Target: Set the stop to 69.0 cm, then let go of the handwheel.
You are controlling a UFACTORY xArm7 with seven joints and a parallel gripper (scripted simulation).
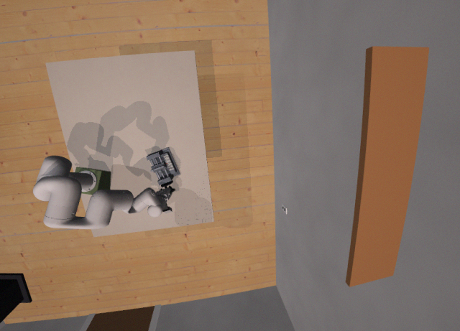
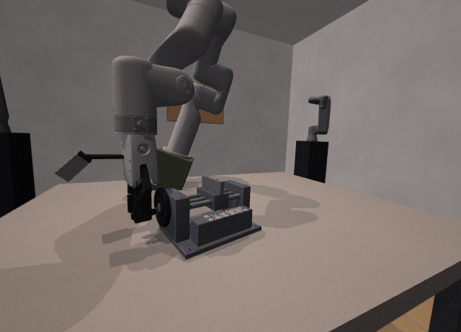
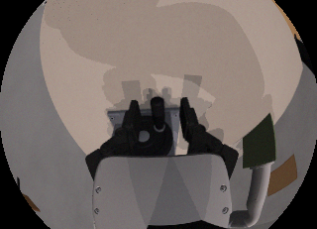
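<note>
Right now the sliding stop block is 2 cm behind my hand, 16 cm to the left of it and 2 cm above it.
</note>
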